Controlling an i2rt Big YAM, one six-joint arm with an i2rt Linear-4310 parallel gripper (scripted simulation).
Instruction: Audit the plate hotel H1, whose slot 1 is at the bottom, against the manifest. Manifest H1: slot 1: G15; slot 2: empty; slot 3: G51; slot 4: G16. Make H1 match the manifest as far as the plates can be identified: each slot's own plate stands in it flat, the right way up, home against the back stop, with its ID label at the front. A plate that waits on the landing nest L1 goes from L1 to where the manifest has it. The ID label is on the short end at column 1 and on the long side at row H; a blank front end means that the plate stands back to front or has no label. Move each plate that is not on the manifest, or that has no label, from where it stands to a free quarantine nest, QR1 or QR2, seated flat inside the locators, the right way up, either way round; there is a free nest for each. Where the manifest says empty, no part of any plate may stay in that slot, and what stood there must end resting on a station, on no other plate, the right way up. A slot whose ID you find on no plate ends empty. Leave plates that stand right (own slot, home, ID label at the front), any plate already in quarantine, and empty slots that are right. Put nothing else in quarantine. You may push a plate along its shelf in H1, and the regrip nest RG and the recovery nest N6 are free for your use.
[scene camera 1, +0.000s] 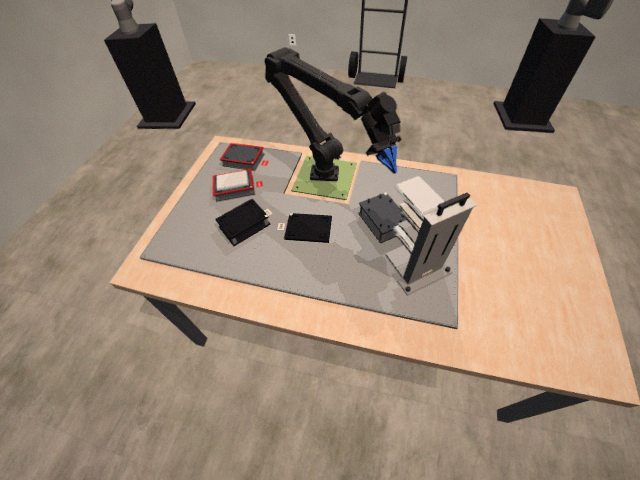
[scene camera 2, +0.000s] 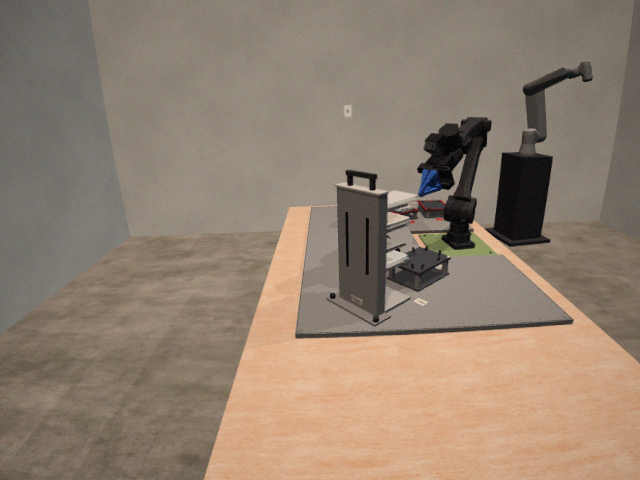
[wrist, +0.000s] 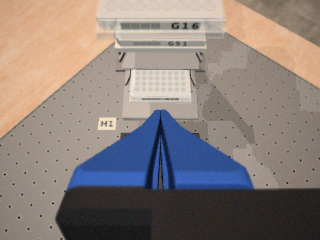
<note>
I see my gripper (scene camera 2: 419, 195) and a white plate labelled G51 (wrist: 136, 45).
My gripper is seen too in the wrist view (wrist: 160, 118).
</note>
